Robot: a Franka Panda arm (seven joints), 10 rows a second.
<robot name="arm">
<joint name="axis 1" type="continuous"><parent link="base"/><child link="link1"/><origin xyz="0.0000 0.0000 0.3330" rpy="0.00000 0.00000 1.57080"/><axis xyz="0 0 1"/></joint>
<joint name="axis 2" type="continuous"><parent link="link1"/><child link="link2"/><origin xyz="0.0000 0.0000 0.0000" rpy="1.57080 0.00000 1.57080"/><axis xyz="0 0 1"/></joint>
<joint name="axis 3" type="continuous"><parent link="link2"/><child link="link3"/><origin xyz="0.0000 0.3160 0.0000" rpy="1.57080 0.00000 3.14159"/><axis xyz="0 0 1"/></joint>
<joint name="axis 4" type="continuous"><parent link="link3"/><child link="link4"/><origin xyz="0.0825 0.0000 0.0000" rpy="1.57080 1.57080 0.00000"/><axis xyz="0 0 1"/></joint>
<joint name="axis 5" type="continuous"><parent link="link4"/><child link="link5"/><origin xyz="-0.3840 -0.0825 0.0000" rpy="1.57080 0.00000 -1.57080"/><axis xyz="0 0 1"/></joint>
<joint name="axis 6" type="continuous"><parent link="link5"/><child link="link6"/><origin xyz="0.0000 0.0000 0.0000" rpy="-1.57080 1.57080 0.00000"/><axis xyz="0 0 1"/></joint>
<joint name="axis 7" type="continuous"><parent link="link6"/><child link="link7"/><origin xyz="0.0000 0.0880 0.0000" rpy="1.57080 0.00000 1.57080"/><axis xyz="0 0 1"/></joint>
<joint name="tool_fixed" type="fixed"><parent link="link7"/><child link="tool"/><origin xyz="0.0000 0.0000 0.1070" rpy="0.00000 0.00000 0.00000"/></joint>
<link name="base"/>
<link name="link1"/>
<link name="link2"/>
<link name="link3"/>
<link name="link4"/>
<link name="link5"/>
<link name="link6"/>
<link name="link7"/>
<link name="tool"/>
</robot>
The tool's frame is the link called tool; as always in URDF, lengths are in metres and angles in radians. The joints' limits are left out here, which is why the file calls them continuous.
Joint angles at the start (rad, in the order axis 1, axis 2, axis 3, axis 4, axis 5, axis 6, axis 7):
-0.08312, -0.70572, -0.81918, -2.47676, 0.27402, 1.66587, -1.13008
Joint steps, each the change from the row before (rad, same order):
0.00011, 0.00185, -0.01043, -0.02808, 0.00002, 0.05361, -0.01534
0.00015, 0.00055, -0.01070, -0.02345, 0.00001, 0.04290, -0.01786
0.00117, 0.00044, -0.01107, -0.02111, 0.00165, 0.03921, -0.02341
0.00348, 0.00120, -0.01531, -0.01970, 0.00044, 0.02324, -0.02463
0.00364, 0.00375, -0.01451, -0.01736, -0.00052, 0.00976, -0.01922
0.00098, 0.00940, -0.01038, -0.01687, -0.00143, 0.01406, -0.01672
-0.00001, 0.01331, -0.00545, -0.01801, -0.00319, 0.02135, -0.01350
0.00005, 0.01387, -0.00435, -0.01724, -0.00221, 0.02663, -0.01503
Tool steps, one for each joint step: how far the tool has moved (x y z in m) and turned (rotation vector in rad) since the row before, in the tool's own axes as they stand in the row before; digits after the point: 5 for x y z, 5 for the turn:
-0.00485, 0.00731, 0.00739, -0.02243, 0.01652, 0.00045
-0.00494, 0.00563, 0.00600, -0.01732, 0.01436, -0.00393
-0.00466, 0.00488, 0.00547, -0.01518, 0.01449, -0.01016
-0.00607, 0.00372, 0.00652, -0.00049, 0.00882, -0.00998
-0.00626, 0.00249, 0.00726, 0.01015, 0.00166, -0.00442
-0.00605, 0.00315, 0.00750, 0.00466, -0.00309, 0.00033
-0.00537, 0.00355, 0.00836, -0.00192, -0.00863, 0.00306
-0.00482, 0.00379, 0.00775, -0.00726, -0.00729, 0.00099

